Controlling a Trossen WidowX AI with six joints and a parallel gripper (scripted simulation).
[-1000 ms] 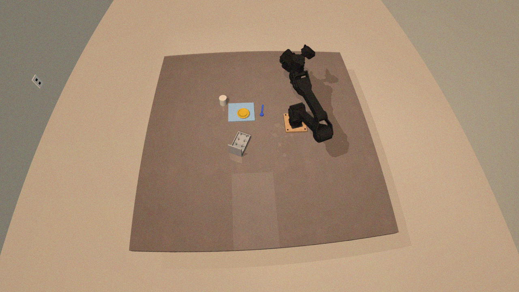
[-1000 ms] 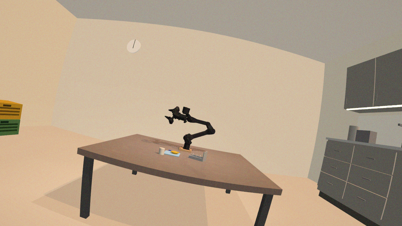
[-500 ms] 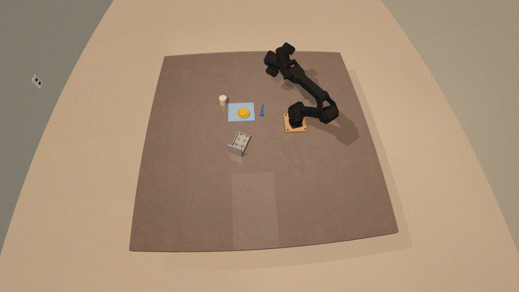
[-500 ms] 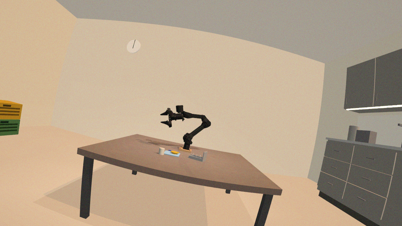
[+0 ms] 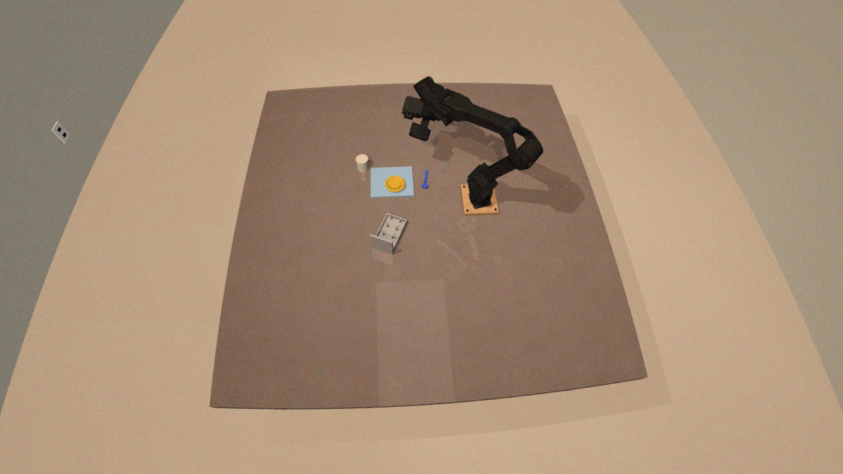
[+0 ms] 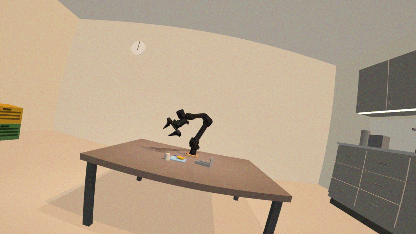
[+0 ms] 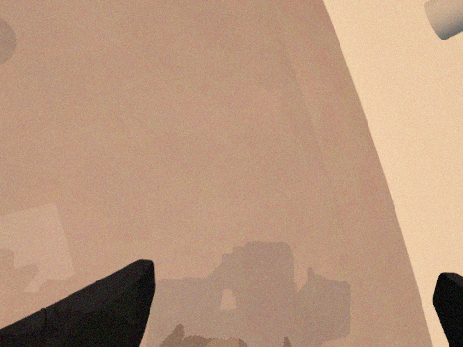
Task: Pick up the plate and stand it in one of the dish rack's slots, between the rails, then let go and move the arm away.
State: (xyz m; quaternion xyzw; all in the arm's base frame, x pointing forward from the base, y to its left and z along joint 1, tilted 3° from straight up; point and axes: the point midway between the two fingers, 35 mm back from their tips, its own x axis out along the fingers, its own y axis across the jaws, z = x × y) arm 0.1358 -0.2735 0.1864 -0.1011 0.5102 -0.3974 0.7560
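My gripper tip is now 17 cm above the yellow plate, 15 cm to the right of it and 12 cm short of it. Round my gripper tip: grey dish rack (34 cm to the left, 18 cm ahead, 17 cm below); then white cup (21 cm ahead, 17 cm below, 4 cm to the left); then blue spoon (19 cm below, 16 cm to the left, 1 cm ahead).
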